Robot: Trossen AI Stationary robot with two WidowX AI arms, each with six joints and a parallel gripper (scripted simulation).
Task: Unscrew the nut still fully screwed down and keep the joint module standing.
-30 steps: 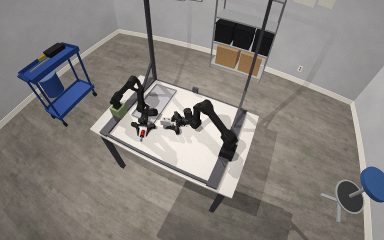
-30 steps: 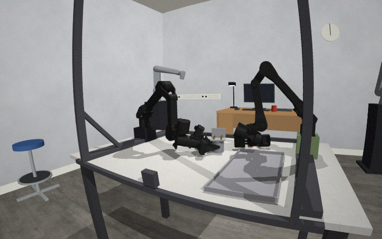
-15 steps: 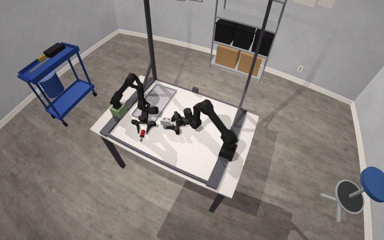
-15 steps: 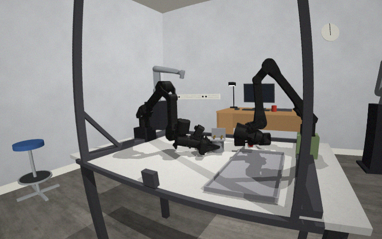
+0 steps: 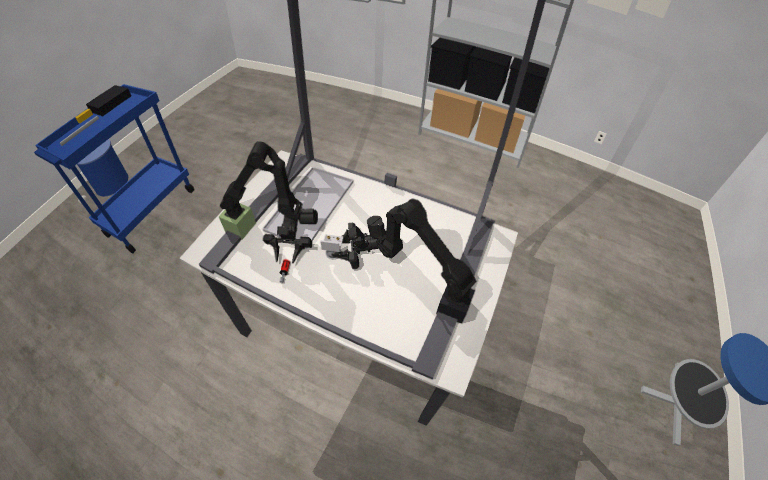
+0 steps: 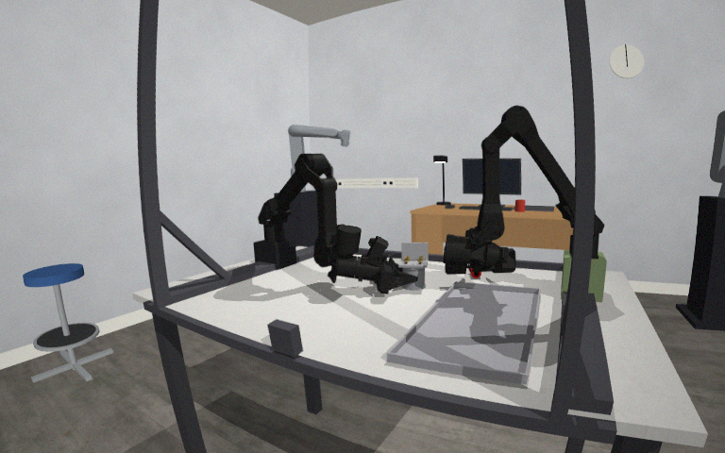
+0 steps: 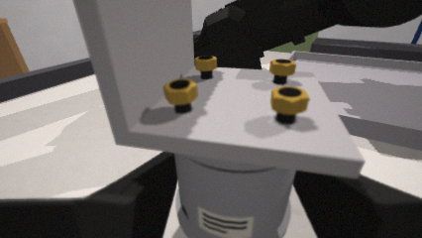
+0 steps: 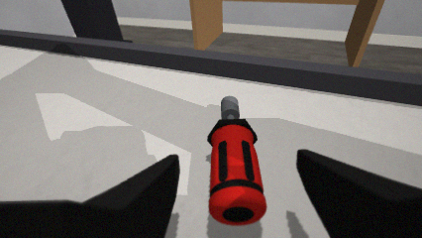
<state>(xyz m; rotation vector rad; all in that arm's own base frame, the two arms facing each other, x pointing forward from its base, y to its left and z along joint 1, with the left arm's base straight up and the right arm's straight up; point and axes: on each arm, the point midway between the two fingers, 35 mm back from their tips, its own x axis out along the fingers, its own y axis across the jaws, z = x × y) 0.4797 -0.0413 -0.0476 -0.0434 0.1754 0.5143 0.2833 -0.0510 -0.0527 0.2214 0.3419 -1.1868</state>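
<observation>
My left hand is 3 cm to the left of the grey joint module and 1 cm short of it. From my left hand the other things lie so: l-shaped bracket 4 cm above, 3 cm to the right, 1 cm ahead; then red-handled nut driver 17 cm ahead, 15 cm to the right, 2 cm below; then shallow grey tray 24 cm to the right, 17 cm behind, 3 cm below.
</observation>
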